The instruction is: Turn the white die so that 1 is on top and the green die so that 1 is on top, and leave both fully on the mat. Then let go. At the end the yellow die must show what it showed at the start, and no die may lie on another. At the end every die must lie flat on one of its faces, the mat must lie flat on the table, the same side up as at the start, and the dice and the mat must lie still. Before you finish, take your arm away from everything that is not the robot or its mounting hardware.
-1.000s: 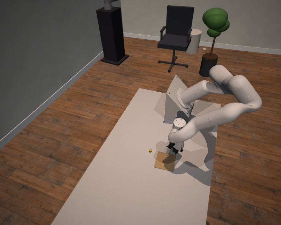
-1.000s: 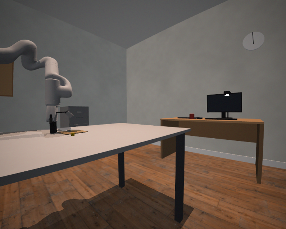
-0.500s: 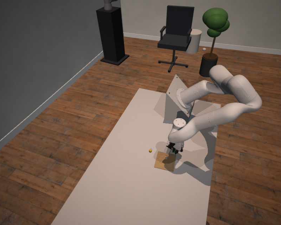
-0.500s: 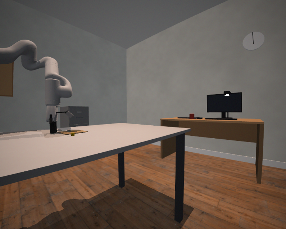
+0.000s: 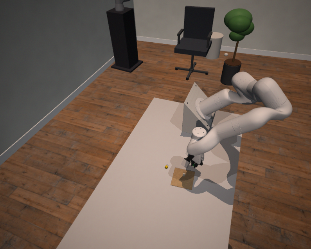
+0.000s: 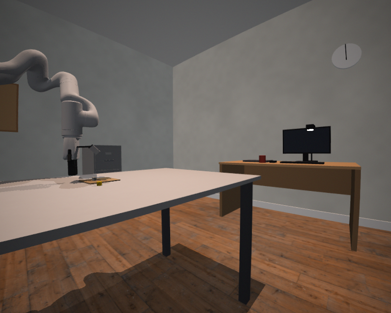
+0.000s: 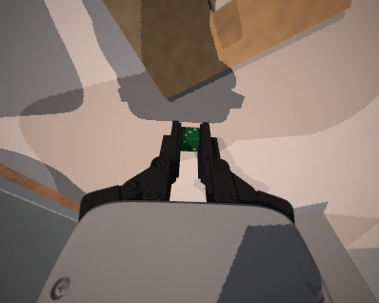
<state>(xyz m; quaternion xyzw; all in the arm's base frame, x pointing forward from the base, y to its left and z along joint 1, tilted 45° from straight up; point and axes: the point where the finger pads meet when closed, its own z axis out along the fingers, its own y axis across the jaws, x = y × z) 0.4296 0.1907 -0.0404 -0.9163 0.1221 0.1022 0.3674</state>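
My gripper is now 8 cm short of the white die, 4 cm to the left of it and 4 cm above it. The rest, counted from my hand: mat: 11 cm ahead, 4 cm to the right, 5 cm below; yellow die: 8 cm ahead, 17 cm to the right, 4 cm below; green die: 1 cm below.
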